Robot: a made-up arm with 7 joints. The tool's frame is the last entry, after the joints. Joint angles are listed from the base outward. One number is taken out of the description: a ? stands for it. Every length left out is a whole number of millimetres.
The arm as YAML. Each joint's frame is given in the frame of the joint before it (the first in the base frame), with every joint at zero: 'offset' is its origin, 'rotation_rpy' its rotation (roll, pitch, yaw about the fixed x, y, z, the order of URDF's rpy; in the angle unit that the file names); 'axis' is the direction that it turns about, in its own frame. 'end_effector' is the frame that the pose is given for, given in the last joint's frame.
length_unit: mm
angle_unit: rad
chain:
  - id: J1
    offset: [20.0, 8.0, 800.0]
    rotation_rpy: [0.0, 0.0, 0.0]
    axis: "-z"
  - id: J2
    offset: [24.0, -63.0, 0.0]
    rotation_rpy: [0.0, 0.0, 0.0]
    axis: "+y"
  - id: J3
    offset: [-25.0, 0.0, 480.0]
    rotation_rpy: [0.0, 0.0, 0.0]
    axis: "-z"
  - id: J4
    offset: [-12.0, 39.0, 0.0]
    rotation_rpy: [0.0, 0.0, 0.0]
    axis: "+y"
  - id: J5
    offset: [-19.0, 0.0, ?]
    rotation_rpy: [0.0, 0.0, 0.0]
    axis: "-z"
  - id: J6
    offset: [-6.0, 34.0, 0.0]
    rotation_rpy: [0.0, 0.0, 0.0]
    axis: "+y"
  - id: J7
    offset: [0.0, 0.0, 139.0]
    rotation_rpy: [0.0, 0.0, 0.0]
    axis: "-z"
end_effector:
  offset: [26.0, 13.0, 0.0]
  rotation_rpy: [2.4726, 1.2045, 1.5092]
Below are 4 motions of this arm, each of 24 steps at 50 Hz.
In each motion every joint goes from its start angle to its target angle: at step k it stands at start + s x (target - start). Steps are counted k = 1, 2, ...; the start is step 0. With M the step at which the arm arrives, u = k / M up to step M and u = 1 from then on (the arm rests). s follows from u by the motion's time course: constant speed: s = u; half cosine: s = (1 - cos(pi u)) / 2; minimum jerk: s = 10 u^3 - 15 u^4 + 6 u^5.
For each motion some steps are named. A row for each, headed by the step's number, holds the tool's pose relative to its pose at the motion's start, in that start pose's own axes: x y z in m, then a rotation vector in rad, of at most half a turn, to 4 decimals.
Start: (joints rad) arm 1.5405 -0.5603 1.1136 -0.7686 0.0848 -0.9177 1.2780
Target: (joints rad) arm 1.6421 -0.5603 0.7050 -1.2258 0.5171 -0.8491 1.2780
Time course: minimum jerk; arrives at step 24
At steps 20, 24:
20: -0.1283 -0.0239 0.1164 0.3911 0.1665 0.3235
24: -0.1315 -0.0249 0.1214 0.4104 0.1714 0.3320

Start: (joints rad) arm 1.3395 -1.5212 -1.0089 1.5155 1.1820 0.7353 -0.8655
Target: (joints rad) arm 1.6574 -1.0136 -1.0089 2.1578 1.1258 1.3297 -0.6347
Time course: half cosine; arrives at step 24
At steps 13, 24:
13: -0.0681 0.1782 0.0809 0.7439 0.3684 -0.4397
24: -0.0632 0.2336 0.1683 1.3817 0.5631 -0.7443

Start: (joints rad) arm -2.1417 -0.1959 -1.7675 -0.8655 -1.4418 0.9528 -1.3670
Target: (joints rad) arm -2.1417 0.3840 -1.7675 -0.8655 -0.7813 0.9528 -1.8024
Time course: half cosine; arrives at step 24
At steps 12, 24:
12: 0.1622 -0.0188 -0.1015 -0.0709 -0.3900 0.2953
24: 0.3683 -0.0111 -0.1573 -0.1663 -0.8488 0.5126

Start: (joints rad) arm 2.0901 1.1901 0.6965 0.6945 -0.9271 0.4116 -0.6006
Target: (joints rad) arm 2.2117 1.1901 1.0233 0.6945 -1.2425 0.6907 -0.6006
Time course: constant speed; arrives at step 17
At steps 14, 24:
14: -0.0242 -0.1126 -0.0109 -0.1425 0.1241 0.0557
24: -0.0263 -0.1359 -0.0125 -0.1718 0.1445 0.0621

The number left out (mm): 236.0
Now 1 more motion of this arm.
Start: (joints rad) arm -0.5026 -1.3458 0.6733 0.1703 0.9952 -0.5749 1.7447
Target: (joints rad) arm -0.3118 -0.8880 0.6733 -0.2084 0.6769 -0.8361 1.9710
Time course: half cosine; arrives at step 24
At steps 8, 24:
8: -0.0546 -0.0718 0.0253 0.0114 0.1571 0.0648
24: -0.1378 -0.3008 0.1263 -0.0004 0.6325 0.1842

